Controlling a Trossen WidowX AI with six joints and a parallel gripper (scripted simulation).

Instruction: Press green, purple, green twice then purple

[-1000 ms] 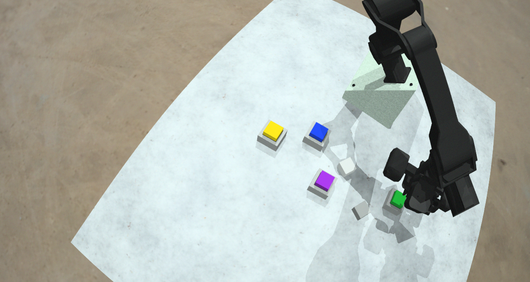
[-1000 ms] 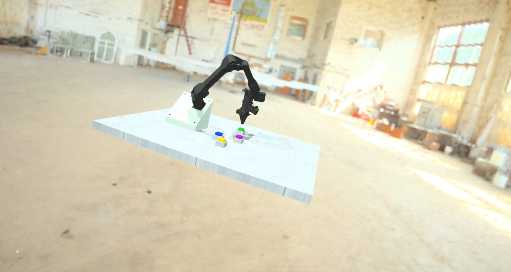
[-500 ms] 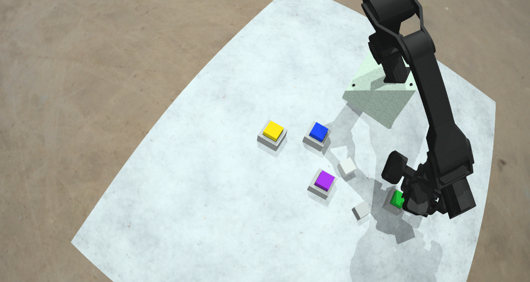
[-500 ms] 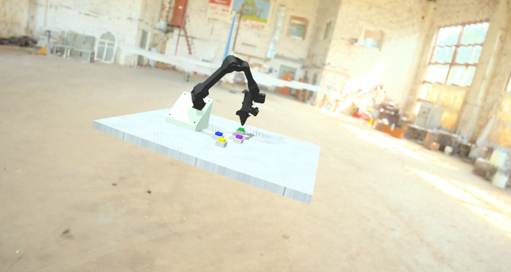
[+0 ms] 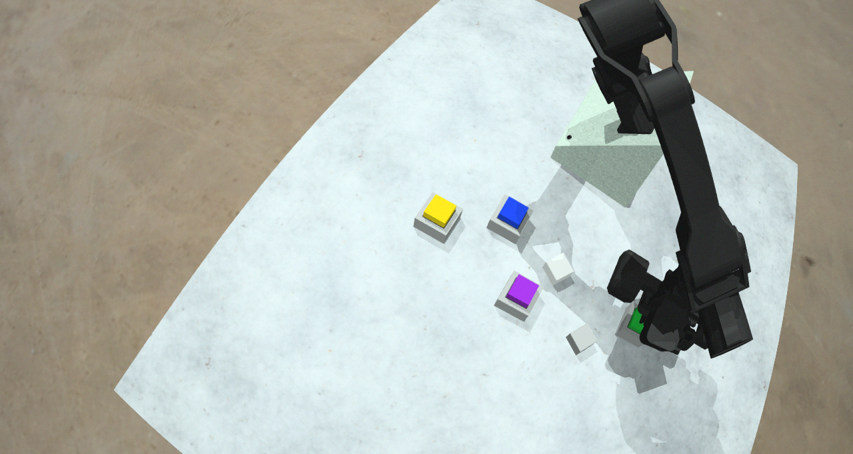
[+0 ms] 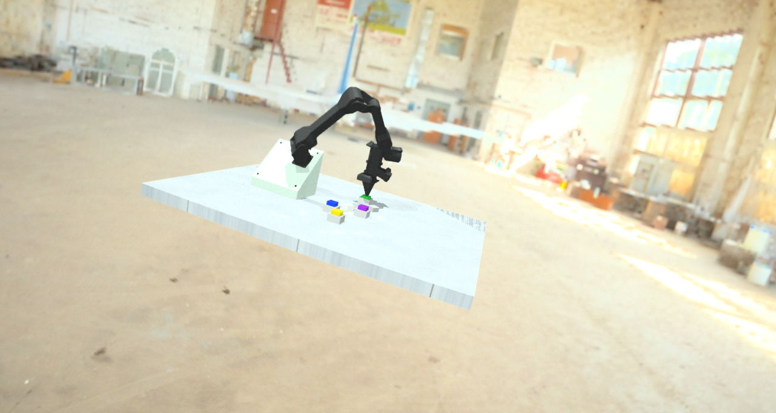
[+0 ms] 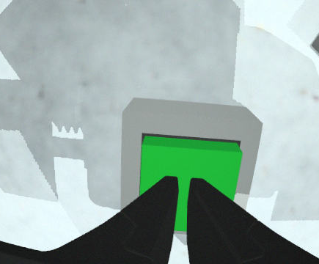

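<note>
My gripper tip is 1 cm above the green button. The rest, counted from my gripper tip: white block (16 cm to the right, 2 cm below); grey block (7 cm to the right, 6 cm ahead, 2 cm below); purple button (18 cm to the right, 7 cm ahead).
</note>
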